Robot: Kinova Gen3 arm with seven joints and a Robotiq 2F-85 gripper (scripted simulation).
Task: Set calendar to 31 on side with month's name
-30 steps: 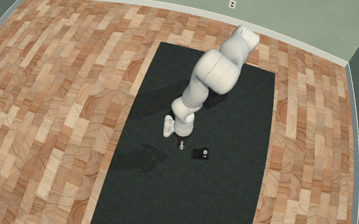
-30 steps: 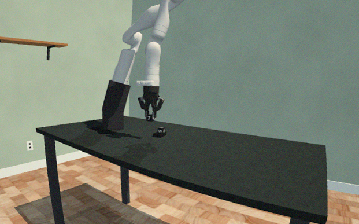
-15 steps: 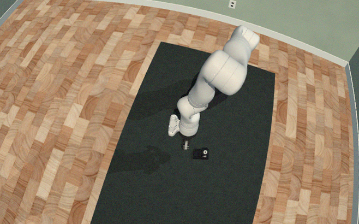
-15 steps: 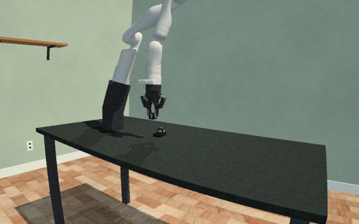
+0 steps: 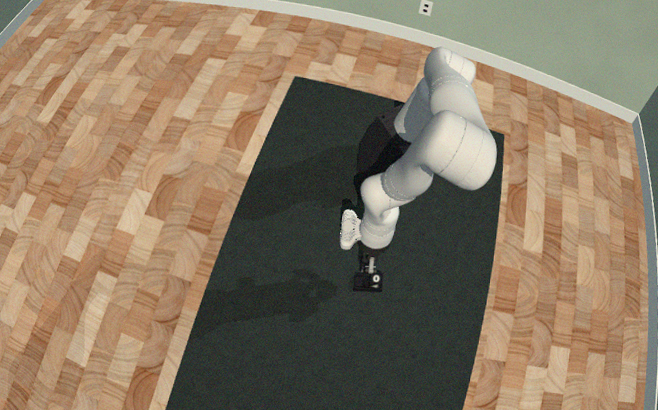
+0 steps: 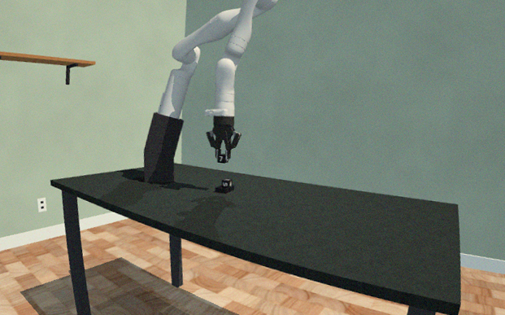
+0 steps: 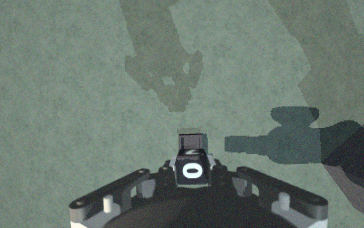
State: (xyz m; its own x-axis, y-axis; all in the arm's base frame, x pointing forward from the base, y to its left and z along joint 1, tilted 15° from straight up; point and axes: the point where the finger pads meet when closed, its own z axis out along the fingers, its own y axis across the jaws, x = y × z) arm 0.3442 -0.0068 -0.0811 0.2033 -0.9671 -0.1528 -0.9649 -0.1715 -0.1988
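My gripper is now 130 mm above the black calendar tray and 20 mm to the right of it.
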